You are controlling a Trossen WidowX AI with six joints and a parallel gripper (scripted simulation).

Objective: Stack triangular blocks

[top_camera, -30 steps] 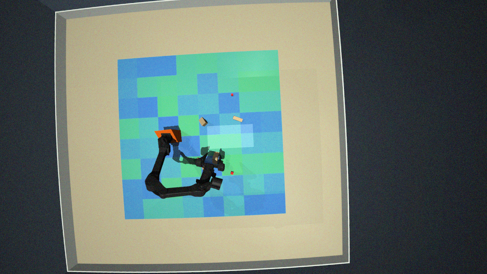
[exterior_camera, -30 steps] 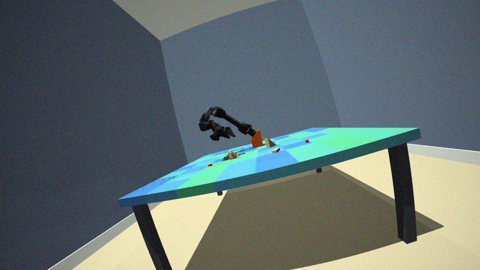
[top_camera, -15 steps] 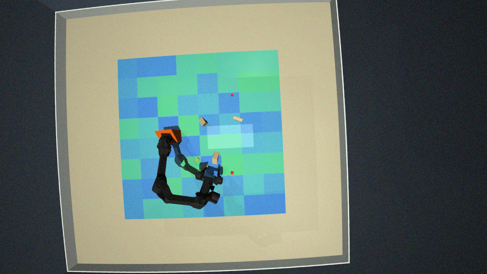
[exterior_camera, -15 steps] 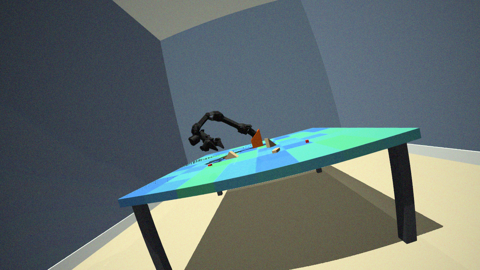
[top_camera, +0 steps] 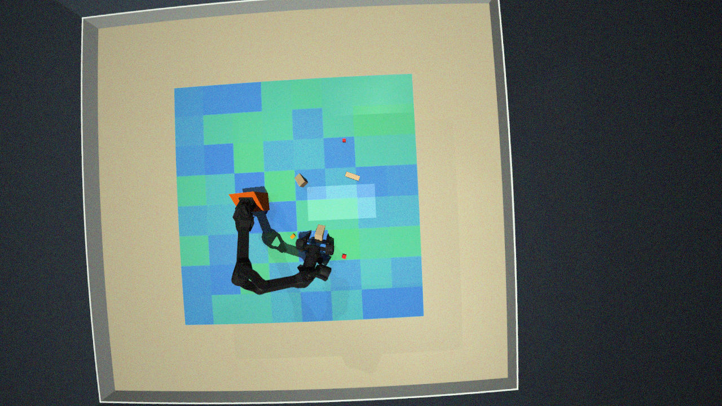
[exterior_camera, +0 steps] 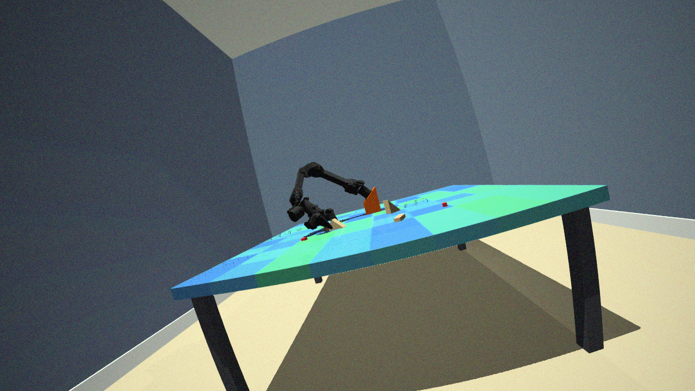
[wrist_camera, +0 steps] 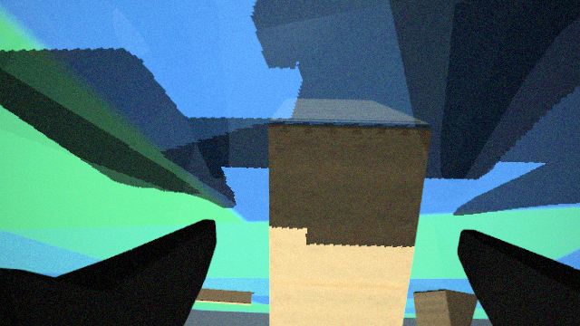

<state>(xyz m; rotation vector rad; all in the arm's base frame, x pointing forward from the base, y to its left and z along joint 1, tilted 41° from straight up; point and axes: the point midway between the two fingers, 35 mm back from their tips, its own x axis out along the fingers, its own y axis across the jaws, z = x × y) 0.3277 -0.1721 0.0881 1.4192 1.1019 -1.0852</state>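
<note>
Now: the orange bit 140 mm behind my gripper tip, 20 mm to the right of it and 10 mm below it. Round my gripper tip: tan triangular block: 10 mm above; flat tan block: 170 mm ahead, 300 mm to the left.
</note>
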